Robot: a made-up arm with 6 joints.
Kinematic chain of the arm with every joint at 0, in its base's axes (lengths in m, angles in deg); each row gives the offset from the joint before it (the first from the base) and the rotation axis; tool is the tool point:
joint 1: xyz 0 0 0.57 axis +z
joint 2: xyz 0.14 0 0 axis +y
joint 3: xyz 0 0 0.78 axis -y
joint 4: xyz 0 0 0.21 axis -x
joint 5: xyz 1.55 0 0 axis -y
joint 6: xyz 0.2 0 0 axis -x
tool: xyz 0 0 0
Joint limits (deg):
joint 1: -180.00..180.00
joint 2: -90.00..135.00
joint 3: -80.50..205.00
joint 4: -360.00..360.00
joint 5: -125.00..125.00
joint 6: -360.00..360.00
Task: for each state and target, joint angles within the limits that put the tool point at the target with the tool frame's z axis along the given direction. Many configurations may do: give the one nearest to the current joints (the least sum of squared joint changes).
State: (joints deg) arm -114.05 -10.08 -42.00 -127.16 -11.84 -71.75
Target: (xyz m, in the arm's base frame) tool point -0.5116 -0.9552 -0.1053 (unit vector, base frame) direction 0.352 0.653 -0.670
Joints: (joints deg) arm -122.45 -1.75 -66.77 -121.75 -28.34 -51.55
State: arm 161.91 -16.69 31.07 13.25 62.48 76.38
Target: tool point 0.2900 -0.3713 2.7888 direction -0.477 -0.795 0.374
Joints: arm 113.49 -33.64 48.74 -36.27 94.65 107.48
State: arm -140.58 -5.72 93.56 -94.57 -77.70 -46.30
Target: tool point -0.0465 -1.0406 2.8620 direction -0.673 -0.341 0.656
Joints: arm -101.46 21.34 83.59 -84.12 -54.12 -9.71
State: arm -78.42 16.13 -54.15 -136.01 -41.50 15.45
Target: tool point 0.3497 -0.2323 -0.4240 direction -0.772 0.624 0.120
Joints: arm -33.24 12.19 -80.41 -170.42 4.46 -15.22
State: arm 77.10 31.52 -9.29 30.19 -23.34 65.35
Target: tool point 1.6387 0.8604 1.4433 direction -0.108 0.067 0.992
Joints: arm 27.93 -3.72 -8.46 -13.81 8.92 19.95
